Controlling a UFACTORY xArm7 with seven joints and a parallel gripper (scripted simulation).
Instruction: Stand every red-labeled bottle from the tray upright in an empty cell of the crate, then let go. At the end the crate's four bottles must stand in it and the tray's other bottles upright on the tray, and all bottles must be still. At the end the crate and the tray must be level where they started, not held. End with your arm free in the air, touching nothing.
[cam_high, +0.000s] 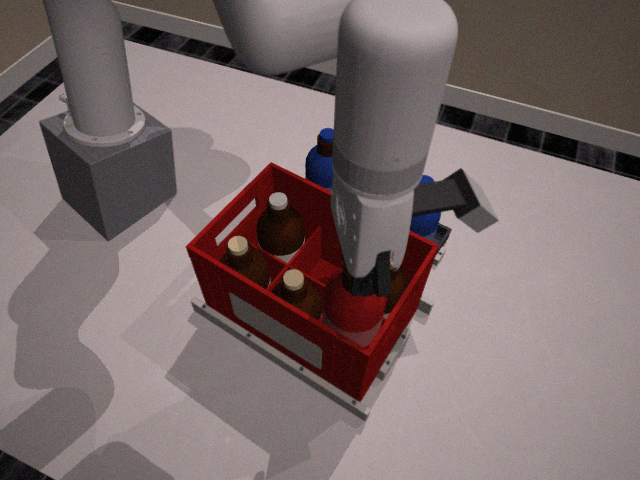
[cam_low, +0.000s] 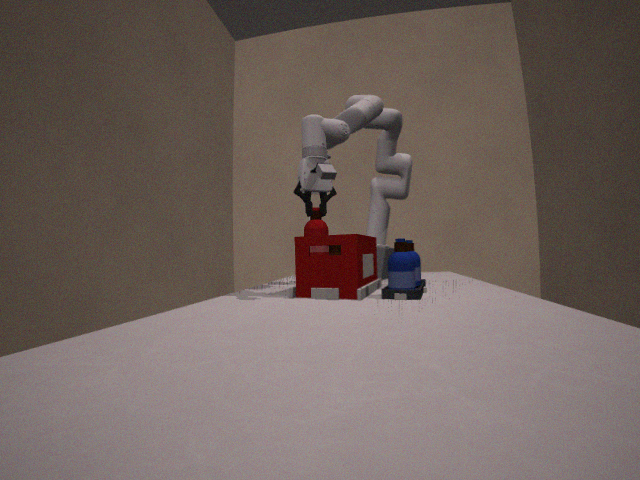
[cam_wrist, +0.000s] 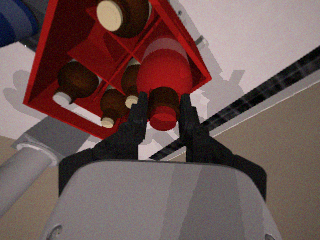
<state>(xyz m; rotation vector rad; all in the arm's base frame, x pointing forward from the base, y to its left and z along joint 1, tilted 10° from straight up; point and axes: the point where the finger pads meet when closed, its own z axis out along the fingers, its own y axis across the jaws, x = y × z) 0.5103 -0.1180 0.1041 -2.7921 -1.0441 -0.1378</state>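
The red-labeled bottle is 7 cm below my hand. Also, from my hand: red crate 17 cm below, 9 cm behind, 5 cm to the left; dark tray 25 cm to the left, 24 cm below, 10 cm behind.
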